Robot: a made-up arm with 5 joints. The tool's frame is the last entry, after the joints. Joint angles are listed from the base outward. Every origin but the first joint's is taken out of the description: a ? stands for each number. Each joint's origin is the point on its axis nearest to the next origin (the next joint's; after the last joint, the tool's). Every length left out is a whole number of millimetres.
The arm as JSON. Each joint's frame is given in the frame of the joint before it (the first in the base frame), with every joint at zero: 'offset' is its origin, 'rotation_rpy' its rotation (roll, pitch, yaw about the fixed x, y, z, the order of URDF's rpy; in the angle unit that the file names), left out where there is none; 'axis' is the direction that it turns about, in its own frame. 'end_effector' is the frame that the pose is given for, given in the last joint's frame.
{
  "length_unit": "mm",
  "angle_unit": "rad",
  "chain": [
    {
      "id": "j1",
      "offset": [
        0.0,
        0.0,
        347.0
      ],
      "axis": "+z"
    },
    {
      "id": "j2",
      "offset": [
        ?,
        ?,
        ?
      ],
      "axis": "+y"
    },
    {
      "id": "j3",
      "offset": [
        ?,
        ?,
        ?
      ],
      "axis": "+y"
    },
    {
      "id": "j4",
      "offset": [
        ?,
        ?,
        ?
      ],
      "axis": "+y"
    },
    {
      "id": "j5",
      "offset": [
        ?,
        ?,
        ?
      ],
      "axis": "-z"
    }
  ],
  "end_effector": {
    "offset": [
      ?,
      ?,
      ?
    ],
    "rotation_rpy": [
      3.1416,
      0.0,
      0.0
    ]
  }
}
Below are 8 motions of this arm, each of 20 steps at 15 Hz.
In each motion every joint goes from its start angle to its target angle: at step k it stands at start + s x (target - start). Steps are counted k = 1, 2, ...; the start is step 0. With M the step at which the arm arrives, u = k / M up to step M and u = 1 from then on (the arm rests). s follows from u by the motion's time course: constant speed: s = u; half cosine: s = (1 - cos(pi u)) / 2; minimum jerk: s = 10 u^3 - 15 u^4 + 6 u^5.
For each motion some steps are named. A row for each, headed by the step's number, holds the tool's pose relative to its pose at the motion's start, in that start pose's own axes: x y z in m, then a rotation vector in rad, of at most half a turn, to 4 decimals.
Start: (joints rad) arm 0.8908 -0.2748 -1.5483 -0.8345 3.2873
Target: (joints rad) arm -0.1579 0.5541 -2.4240 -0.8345 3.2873
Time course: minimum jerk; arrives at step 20
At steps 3, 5, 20:
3: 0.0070 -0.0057 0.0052 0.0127 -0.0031 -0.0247
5: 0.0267 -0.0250 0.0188 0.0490 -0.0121 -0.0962
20: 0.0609 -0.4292 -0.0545 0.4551 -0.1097 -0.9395

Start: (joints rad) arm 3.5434 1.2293 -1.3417 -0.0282 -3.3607
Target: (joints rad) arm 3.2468 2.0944 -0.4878 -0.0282 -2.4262
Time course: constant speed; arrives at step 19
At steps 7, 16, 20:
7: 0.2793 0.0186 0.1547 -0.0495 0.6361 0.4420
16: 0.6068 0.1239 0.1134 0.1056 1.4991 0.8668
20: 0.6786 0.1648 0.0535 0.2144 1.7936 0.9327

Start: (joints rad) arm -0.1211 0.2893 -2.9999 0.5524 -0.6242
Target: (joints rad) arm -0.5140 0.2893 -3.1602 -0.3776 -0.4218
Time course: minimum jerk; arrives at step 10
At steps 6, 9, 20:
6: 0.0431 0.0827 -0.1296 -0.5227 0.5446 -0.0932
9: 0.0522 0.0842 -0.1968 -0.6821 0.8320 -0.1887
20: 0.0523 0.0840 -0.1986 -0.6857 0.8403 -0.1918

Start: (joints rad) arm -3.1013 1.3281 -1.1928 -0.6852 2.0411
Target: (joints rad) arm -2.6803 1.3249 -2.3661 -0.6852 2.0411
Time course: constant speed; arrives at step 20
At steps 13, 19, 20:
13: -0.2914 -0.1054 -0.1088 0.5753 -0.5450 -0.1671
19: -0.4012 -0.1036 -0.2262 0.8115 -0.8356 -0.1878
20: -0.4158 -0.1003 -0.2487 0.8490 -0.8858 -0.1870

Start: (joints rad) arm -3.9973 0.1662 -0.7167 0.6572 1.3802
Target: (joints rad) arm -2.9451 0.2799 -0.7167 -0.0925 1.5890
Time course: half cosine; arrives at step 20
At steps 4, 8, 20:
4: -0.0406 -0.0165 -0.0030 0.0583 0.0184 -0.0803
8: -0.1578 -0.0373 -0.0103 0.2145 0.0322 -0.2924
20: -0.4661 0.0824 -0.0234 0.5828 -0.1709 -0.8428

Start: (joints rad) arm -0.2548 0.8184 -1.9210 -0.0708 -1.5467
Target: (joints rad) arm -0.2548 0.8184 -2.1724 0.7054 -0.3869
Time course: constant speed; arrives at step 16
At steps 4, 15, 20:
4: -0.0001 -0.0024 0.0094 0.1298 -0.0222 0.2895
15: -0.0004 -0.0167 0.0172 0.4356 -0.2778 1.0644
20: -0.0004 -0.0184 0.0166 0.4566 -0.3151 1.1318

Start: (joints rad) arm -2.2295 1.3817 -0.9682 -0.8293 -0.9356
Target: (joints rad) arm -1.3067 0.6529 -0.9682 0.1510 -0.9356
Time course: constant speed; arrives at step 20
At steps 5, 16, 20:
5: 0.1313 -0.0431 -0.0534 0.1017 0.0325 -0.2139
16: 0.3214 -0.2373 -0.2514 0.2905 0.0706 -0.7030
20: 0.3400 -0.3203 -0.3428 0.3448 0.0745 -0.8865

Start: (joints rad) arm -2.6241 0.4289 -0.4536 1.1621 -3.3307
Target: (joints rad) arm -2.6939 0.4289 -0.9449 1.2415 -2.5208
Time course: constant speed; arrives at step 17
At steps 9, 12, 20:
9: -0.0266 -0.0177 -0.0908 -0.0375 -0.2190 0.4461
12: -0.0301 -0.0242 -0.1220 -0.0703 -0.2896 0.5946
20: -0.0299 -0.0353 -0.1742 -0.1477 -0.4020 0.8399

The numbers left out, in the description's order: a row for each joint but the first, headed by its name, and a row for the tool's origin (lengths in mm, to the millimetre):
j2: 0.0 0.0 0.0
j3: 82.0 0.0 434.0
j4: 56.0 0.0 -247.0
j5: 103.0 0.0 -131.0
tool: 0.0 0.0 0.0

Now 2 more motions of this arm.
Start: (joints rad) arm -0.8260 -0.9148 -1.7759 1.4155 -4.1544
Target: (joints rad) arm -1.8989 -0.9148 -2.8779 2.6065 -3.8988
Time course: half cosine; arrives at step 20
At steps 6, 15, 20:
6: -0.0193 0.0259 -0.0514 0.1012 0.1861 0.1188
15: -0.1522 0.2055 -0.0775 0.4836 0.7290 0.5041
20: -0.1831 0.2510 -0.0434 0.5846 0.8425 0.5910

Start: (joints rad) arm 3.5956 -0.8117 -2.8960 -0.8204 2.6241
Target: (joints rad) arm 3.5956 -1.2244 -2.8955 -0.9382 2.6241
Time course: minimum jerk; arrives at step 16
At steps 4, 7, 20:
4: -0.0261 -0.0149 0.0128 0.0271 -0.0477 0.0000
7: -0.0986 -0.0561 0.0404 0.1007 -0.1769 0.0000
20: -0.2622 -0.1493 0.0649 0.2622 -0.4606 0.0000

